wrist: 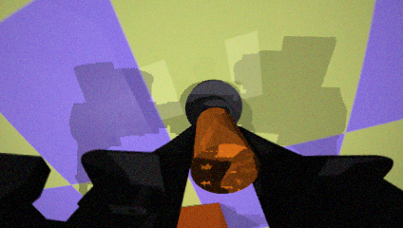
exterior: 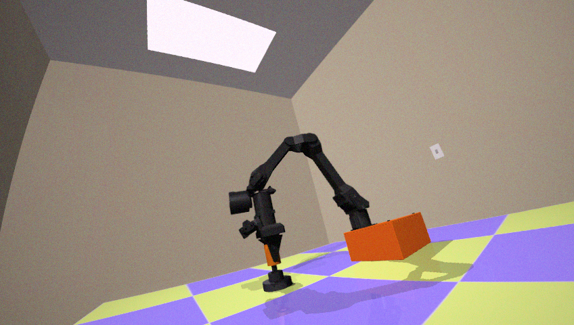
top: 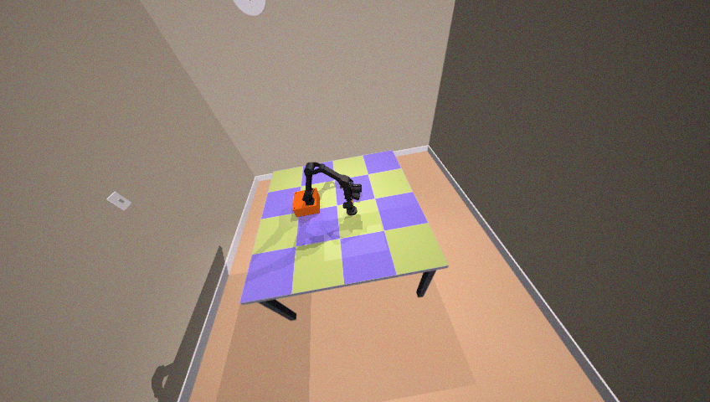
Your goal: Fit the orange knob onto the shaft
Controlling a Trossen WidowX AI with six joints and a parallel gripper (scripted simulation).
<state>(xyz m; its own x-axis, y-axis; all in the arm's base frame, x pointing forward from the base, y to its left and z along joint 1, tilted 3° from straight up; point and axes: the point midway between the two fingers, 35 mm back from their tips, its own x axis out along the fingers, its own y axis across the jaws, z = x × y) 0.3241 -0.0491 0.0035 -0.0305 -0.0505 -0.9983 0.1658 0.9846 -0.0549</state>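
My gripper tip is now 20 mm below the orange knob. Round my gripper tip: pedestal: 40 mm below.
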